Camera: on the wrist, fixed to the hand. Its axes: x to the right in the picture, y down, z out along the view.
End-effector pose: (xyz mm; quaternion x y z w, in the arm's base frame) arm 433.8 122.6 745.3 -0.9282 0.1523 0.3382 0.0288
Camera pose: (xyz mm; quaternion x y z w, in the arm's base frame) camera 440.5 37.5 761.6 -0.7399 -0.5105 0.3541 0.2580
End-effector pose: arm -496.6 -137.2 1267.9 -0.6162 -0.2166 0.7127 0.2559
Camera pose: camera -476.6 -188.6 1200.7 -0.2176 -0.6083 0.4347 0.6275
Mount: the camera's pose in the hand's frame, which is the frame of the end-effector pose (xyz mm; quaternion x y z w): 16.9 79.8 -30.0 -0.0084 -0.1325 -0.6636 0.7362
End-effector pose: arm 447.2 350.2 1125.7 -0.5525 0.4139 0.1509 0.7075
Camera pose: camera 391.4 346.3 1059.2 -0.6674 -0.1569 -0.2817 0.6712
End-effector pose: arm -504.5 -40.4 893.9 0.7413 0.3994 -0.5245 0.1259
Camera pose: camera -424.2 -66.3 873.1 -0.2102 -0.7737 0.5646 0.1962
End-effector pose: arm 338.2 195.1 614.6 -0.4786 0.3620 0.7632 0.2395
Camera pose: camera 290.9 122.2 616.7 -0.4935 -0.0892 0.4694 0.7268
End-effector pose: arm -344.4 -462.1 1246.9 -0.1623 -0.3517 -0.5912 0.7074
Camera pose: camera -258.5 -473.9 1252.4 0.0296 -0.4554 -0.8861 0.0805
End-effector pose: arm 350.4 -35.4 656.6 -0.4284 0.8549 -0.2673 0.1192
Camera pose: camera 273.8 0.9 637.3 -0.9191 0.3315 -0.2119 0.0201
